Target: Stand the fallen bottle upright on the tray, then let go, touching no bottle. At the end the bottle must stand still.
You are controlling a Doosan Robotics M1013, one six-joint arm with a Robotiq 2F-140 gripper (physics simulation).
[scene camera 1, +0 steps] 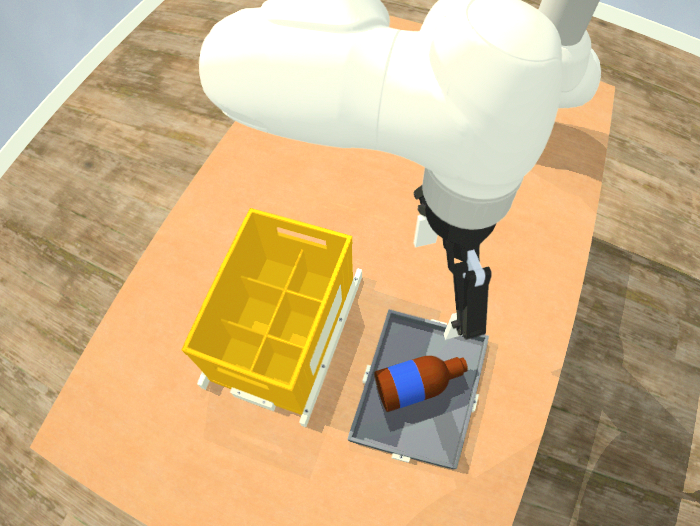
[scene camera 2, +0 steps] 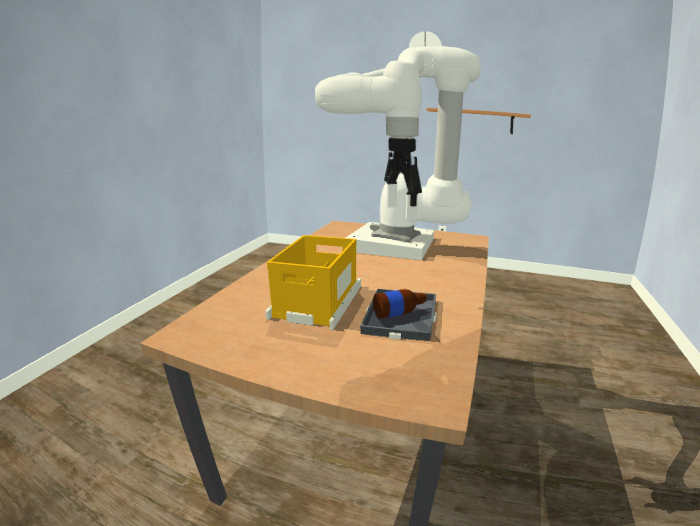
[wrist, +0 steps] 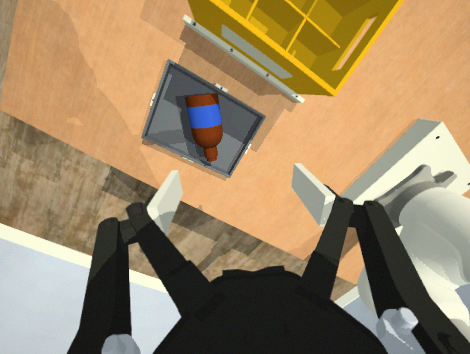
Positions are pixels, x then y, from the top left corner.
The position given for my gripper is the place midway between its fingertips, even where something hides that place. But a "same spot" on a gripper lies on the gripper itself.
My gripper shows in scene camera 1 (439,286), in scene camera 2 and in the wrist view. One and the same spot on my gripper: (wrist: 405,310) is (scene camera 2: 390,158).
